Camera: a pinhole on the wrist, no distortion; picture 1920 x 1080 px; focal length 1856.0 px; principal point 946.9 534.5 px. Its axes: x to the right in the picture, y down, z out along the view. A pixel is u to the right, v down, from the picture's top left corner.
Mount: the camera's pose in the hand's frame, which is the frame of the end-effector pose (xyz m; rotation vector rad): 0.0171 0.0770 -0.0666 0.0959 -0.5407 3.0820
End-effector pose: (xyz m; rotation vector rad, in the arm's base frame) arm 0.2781 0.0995 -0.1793 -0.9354 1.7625 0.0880
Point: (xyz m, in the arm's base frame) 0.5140 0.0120 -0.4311
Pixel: outside the picture
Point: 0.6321 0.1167 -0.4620
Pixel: 425 566
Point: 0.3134 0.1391 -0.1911
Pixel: 1507 874
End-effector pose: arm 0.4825 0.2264 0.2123 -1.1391 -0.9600 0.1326
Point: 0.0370 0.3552 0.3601
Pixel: 1504 946
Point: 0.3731 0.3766 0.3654
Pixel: 533 962
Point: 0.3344 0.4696 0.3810
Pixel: 482 647
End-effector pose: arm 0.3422 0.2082 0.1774 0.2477 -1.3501 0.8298
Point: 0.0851 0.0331 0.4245
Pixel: 449 327
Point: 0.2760 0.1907 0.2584
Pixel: 470 701
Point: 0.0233 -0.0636 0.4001
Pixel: 761 318
